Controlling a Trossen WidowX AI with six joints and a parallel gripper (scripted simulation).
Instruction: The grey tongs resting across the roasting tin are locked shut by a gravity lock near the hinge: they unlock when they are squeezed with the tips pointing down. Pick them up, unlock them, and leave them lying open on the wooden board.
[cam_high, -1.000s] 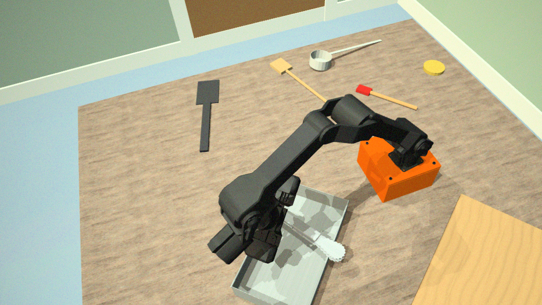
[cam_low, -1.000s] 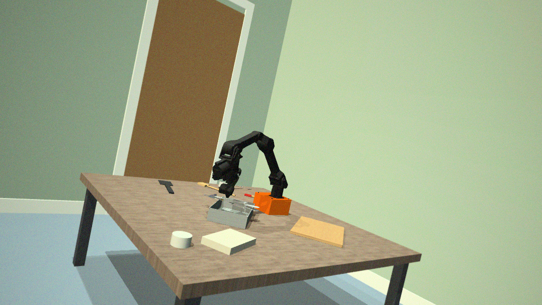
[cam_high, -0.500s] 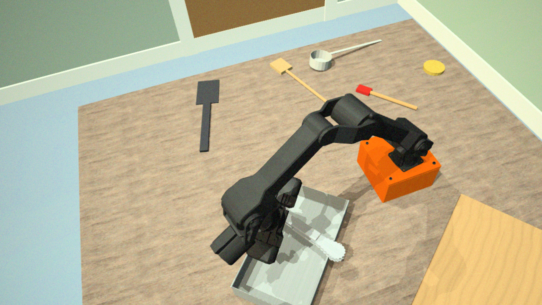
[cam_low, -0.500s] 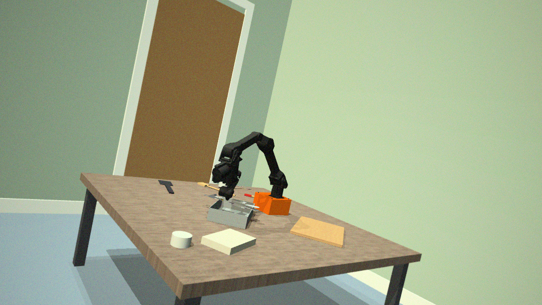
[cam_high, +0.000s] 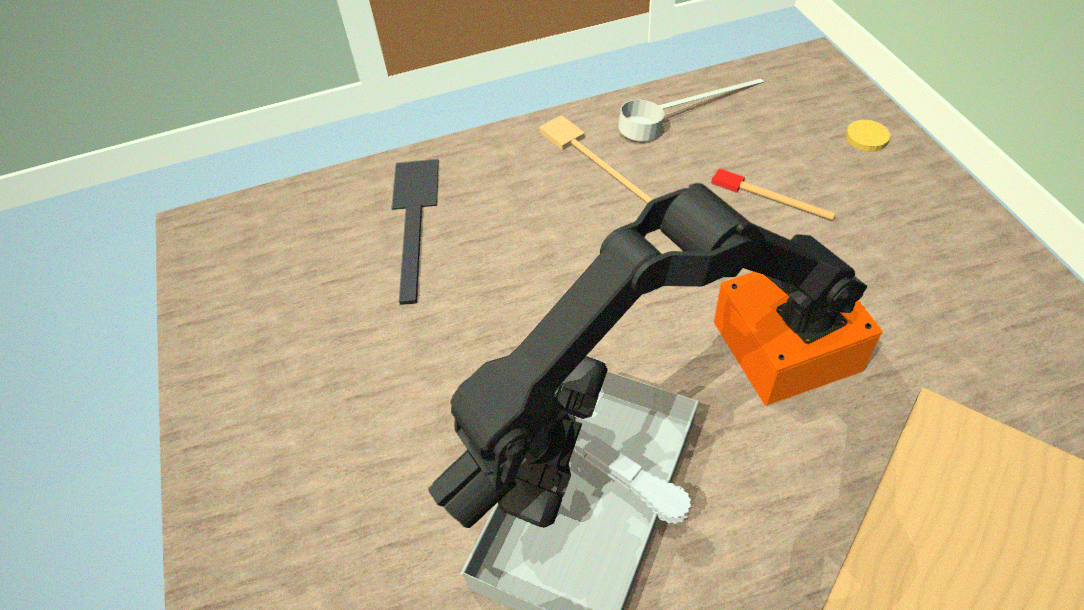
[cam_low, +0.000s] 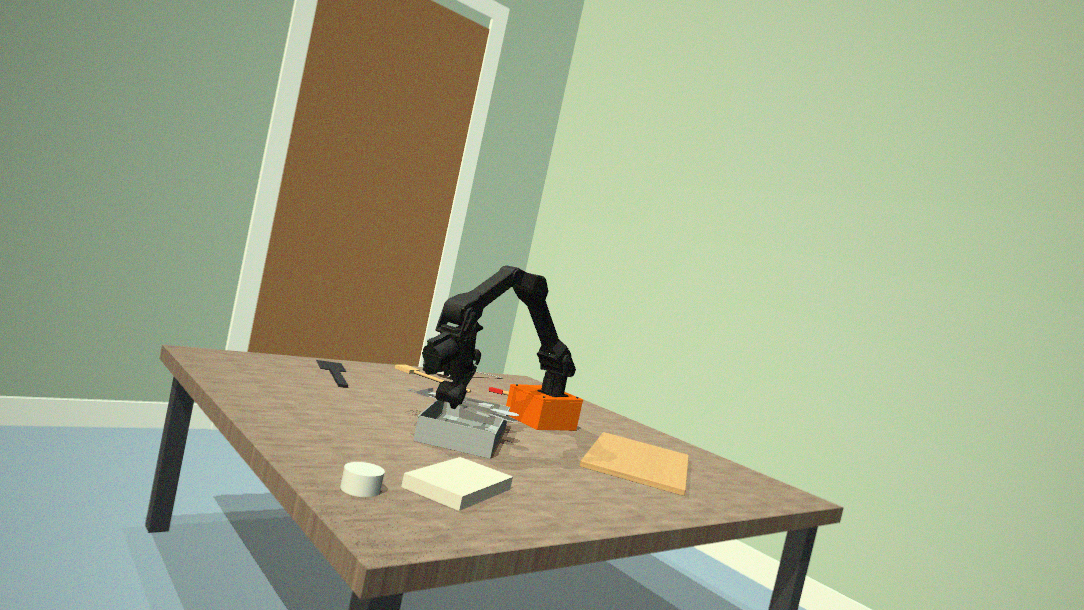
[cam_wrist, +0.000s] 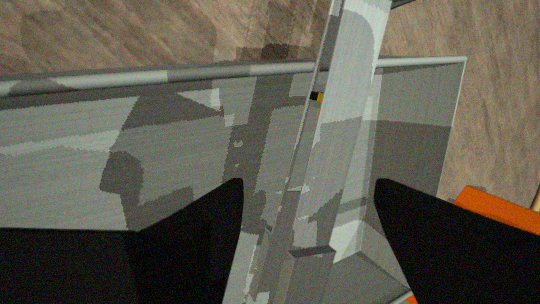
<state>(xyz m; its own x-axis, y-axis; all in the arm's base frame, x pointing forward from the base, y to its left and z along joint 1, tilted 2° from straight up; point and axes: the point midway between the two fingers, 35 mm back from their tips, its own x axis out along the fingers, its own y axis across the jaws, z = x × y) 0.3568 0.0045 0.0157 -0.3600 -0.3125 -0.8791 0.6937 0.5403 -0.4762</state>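
My gripper tip is 6 cm to the right of the roasting tin, 4 cm above it and 1 cm short of it. The rest, counted from my gripper tip: wooden board 35 cm behind, 32 cm to the left, 6 cm below; then cream block 34 cm to the left, 26 cm ahead, 5 cm below; then black spatula 51 cm to the right, 6 cm below, 2 cm ahead.
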